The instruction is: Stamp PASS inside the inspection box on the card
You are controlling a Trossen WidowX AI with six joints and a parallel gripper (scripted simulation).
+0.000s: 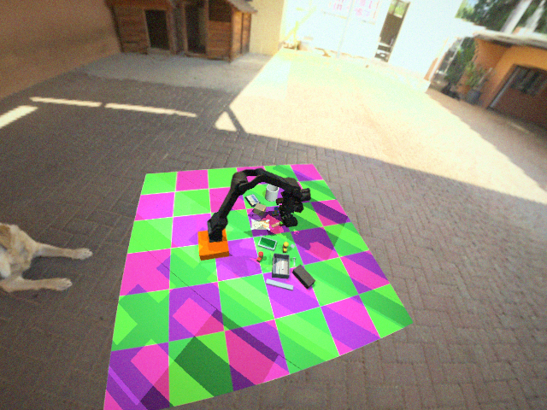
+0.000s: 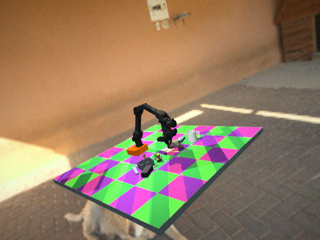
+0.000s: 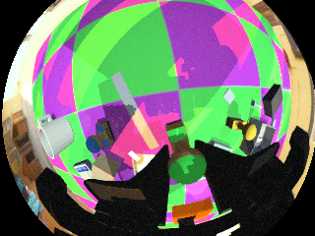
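Right now my gripper tip is 10 cm past the green ink pad, 8 cm to the left of it and 8 cm above it. From my gripper tip the other things lie so: blue-knobbed stamp 12 cm to the left, 6 cm below, 1 cm behind; then green-knobbed stamp right at my gripper tip; then yellow-knobbed stamp 13 cm to the right, 6 cm below, 2 cm behind.
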